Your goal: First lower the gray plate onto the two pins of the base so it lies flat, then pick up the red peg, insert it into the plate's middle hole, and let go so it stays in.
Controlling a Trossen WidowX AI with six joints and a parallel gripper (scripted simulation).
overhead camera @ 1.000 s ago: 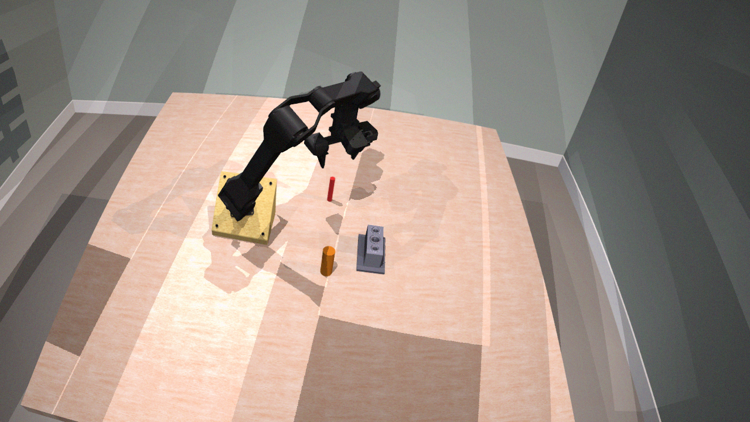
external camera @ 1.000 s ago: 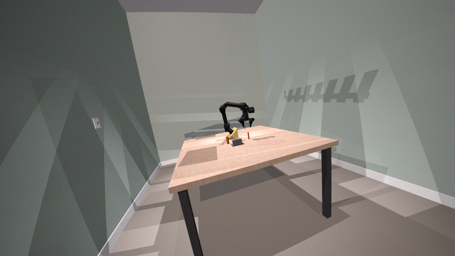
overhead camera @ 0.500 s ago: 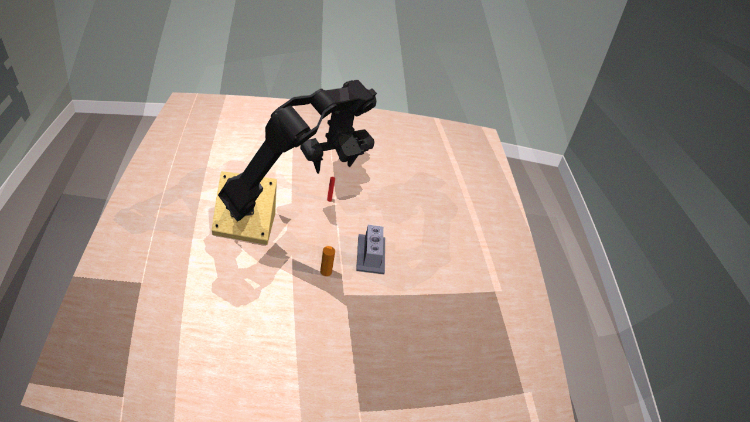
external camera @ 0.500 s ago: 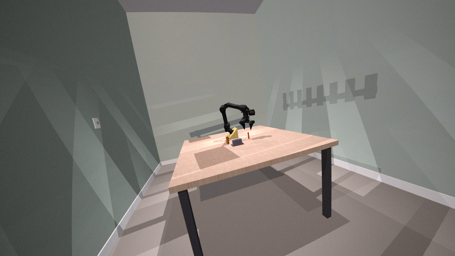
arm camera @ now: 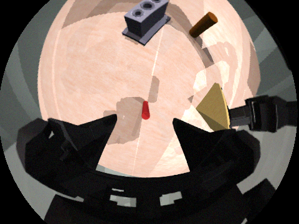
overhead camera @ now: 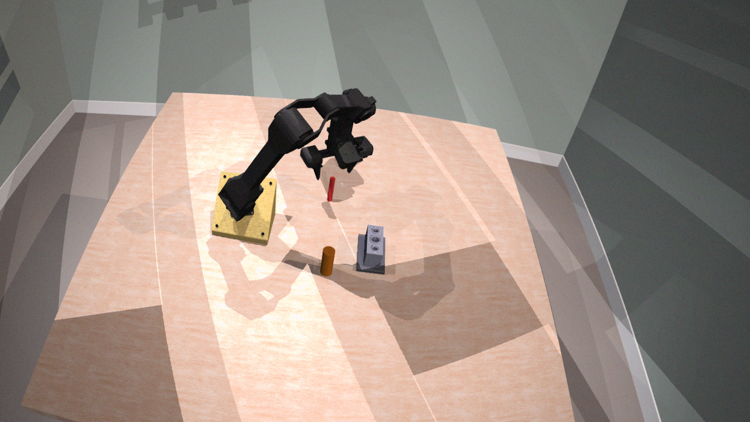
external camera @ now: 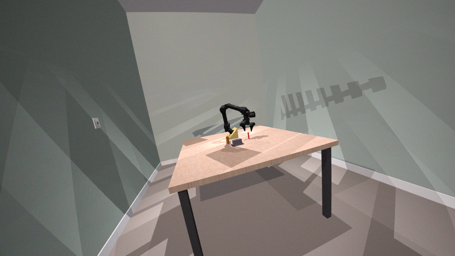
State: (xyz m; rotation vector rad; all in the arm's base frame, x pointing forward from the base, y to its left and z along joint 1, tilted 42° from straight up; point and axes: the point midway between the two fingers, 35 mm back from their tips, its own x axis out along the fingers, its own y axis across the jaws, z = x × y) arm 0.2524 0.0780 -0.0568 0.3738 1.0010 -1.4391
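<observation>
Right now the red peg is 50 mm below my gripper tip. Also, from my gripper tip: orange cylinder 260 mm to the right, 50 mm below, 30 mm behind; gray plate 200 mm to the right, 90 mm ahead, 40 mm below; gray base 200 mm to the right, 90 mm ahead, 80 mm below.
</observation>
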